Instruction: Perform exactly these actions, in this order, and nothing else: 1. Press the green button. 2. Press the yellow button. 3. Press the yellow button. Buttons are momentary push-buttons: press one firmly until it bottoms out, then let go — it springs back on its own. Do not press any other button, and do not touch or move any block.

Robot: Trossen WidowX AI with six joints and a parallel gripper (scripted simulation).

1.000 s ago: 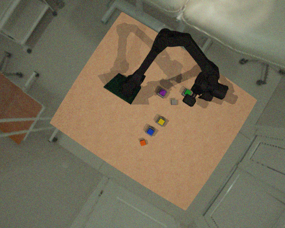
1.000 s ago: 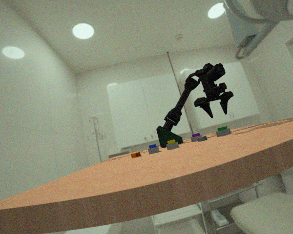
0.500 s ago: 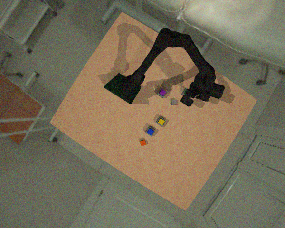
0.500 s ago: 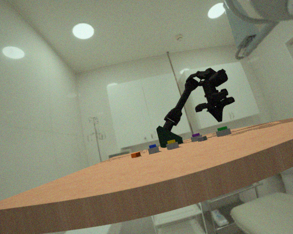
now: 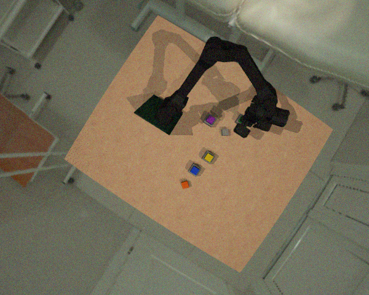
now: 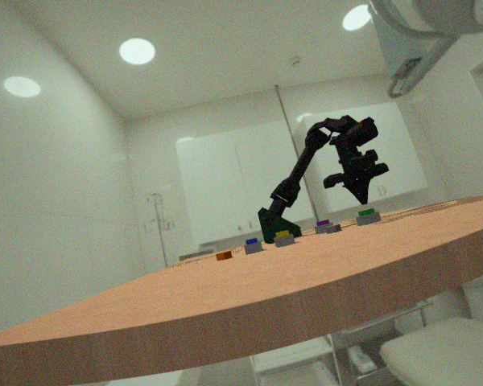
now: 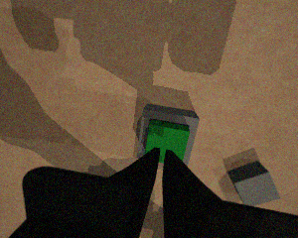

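Now: gripper tip 20 mm above the green button. Round my gripper tip: yellow button 10 mm behind, 250 mm to the right, 20 mm below; grey block 30 mm behind, 100 mm to the right, 40 mm below; purple button 120 mm behind, 100 mm to the right, 20 mm below.
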